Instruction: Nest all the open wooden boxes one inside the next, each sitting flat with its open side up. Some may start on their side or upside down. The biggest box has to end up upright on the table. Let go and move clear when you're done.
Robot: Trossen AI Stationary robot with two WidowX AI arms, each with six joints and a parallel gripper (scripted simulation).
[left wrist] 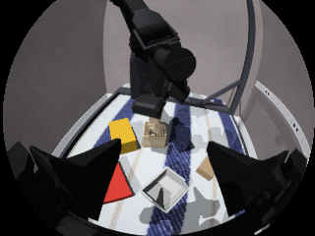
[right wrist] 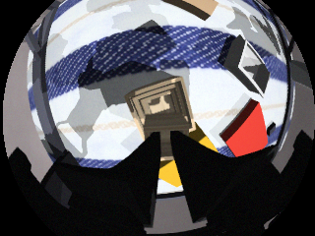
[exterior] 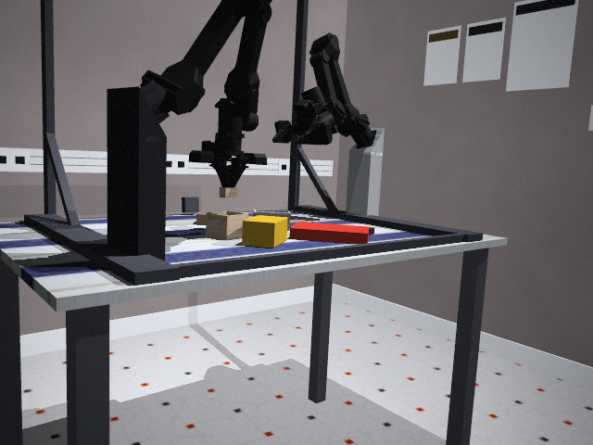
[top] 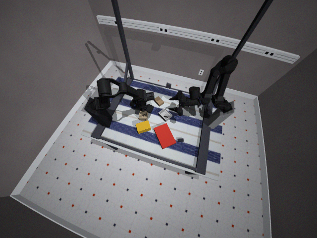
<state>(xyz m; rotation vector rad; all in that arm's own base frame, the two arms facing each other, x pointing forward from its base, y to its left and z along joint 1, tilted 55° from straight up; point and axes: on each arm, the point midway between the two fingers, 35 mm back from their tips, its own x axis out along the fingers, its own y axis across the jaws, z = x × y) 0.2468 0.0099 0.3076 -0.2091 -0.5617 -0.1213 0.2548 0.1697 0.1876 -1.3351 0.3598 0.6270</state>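
My right hand is 4 cm above the tiny wooden box. Round my right hand: white box (1 cm behind, 20 cm to the left, 12 cm below); then medium wooden box (12 cm below); then brown block (18 cm behind, 14 cm to the left, 13 cm below).
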